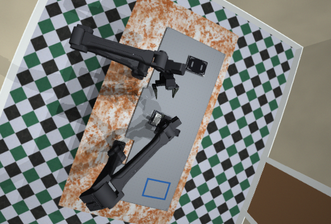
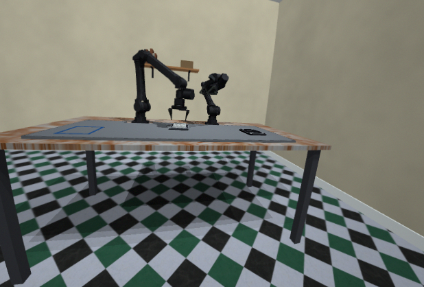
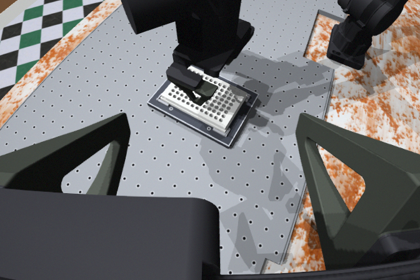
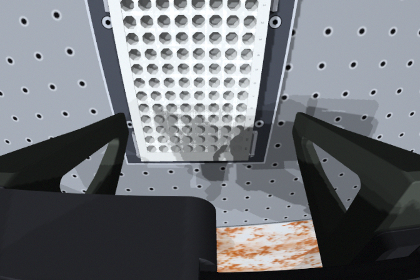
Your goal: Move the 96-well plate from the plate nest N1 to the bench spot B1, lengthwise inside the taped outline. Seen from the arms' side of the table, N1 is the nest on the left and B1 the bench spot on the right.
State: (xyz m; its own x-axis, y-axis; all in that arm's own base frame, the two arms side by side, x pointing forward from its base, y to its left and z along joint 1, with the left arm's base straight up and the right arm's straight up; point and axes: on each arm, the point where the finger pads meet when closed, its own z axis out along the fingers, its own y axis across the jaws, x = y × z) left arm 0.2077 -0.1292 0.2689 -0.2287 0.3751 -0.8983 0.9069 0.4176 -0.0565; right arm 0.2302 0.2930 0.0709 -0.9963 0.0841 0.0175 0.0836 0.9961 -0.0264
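Note:
Right now the white 96-well plate is 40 mm below my right hand, 10 mm to the left of it and 10 mm ahead of it. From my right hand the other things lie so: black nest 500 mm to the left, 160 mm ahead, 50 mm below.

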